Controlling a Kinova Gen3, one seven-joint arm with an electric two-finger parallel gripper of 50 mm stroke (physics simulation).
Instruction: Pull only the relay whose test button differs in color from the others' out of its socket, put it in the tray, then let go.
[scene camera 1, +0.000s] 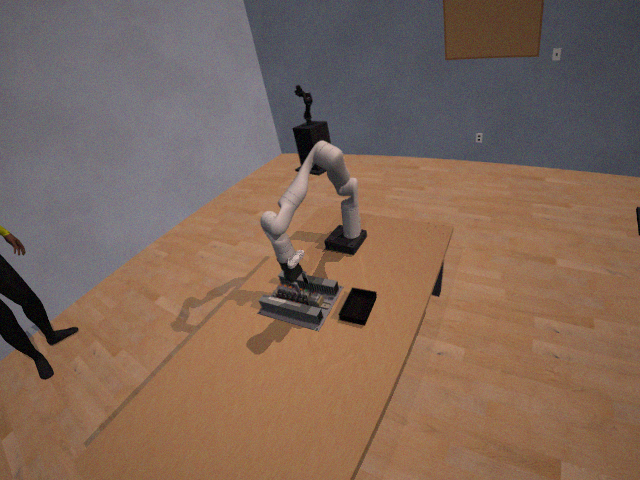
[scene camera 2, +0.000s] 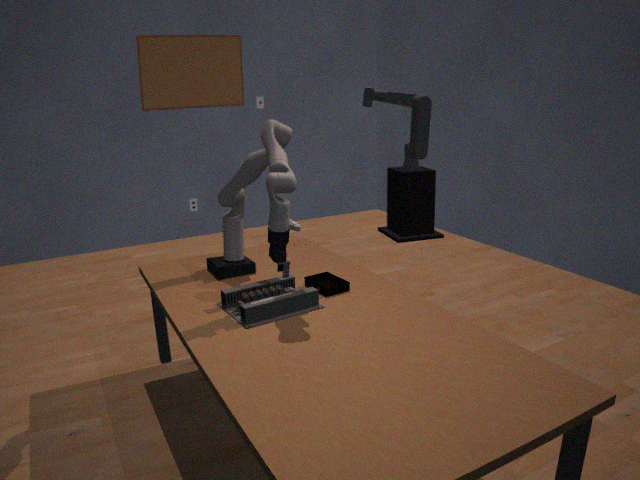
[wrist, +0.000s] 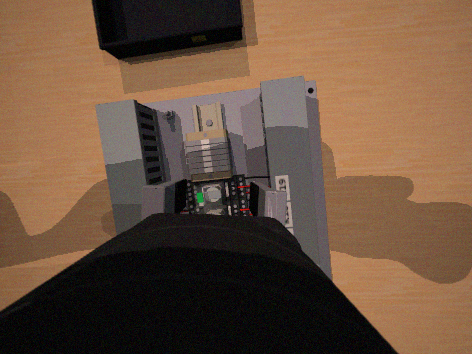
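Where they show: gripper, fingertip midpoint: (scene camera 1: 302, 287) (scene camera 2: 283, 274) (wrist: 218, 194); arm's base at its link origin: (scene camera 1: 351, 233) (scene camera 2: 234, 258).
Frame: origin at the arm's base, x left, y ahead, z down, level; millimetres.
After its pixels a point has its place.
Observation:
The relay with the green test button (wrist: 200, 198) @(x 106, y 468, z -22 mm) sits in its socket, at the end of the relay row next to the grey terminal blocks (wrist: 207, 156) @(x 148, y 464, z 1 mm). In the scene camera views, other relays in the row show orange buttons (scene camera 1: 285, 287) @(x 7, y 506, z -21 mm). My gripper (wrist: 218, 194) @(x 124, y 491, z -73 mm) (scene camera 1: 298, 282) @(x 124, y 491, z -73 mm) is open and empty. In the wrist view its fingers stand on either side of the green-button relay, over the socket row; their exact height above it is hard to tell. The black tray (scene camera 1: 344, 317) @(x 315, y 467, z 26 mm) (scene camera 2: 327, 291) @(x 298, y 473, z 26 mm) (wrist: 170, 47) @(x 268, y 391, z 38 mm) stands on the table beside the panel, past the terminal-block end.
Two grey slotted wire ducts (scene camera 1: 289, 308) @(x 114, y 582, z -15 mm) (wrist: 283, 107) @(x 209, y 534, z -16 mm) run along both sides of the relay row on the grey panel (wrist: 312, 130) @(x 200, y 580, z 44 mm). Thin red wires (wrist: 244, 209) @(x 92, y 515, z 23 mm) lead from the sockets towards one duct. A person's legs (scene camera 1: 23, 299) show at the left in scene camera 1.

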